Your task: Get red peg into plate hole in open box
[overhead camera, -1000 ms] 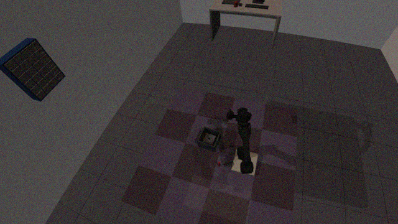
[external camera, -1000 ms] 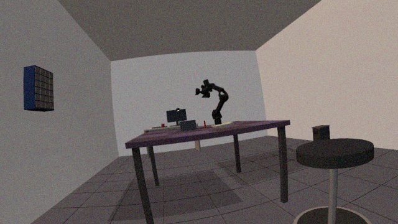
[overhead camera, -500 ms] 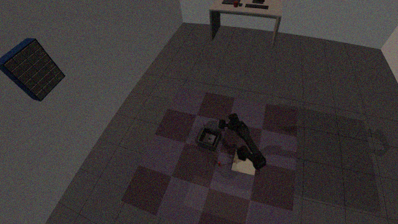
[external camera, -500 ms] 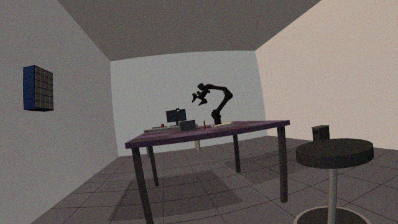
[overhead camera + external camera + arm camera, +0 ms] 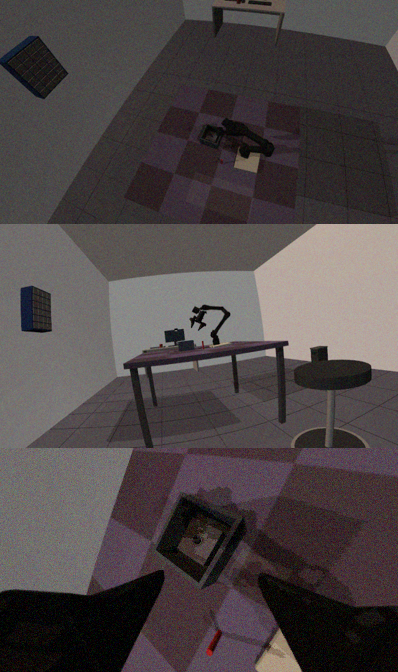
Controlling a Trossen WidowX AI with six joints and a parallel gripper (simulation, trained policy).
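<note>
Now: the red peg 17 cm below my gripper tip, 16 cm to the left of it and 6 cm behind it. From my gripper tip the other things lie so: plate 16 cm below, 11 cm ahead, 1 cm to the right; then box 18 cm below, 11 cm ahead, 1 cm to the right.
</note>
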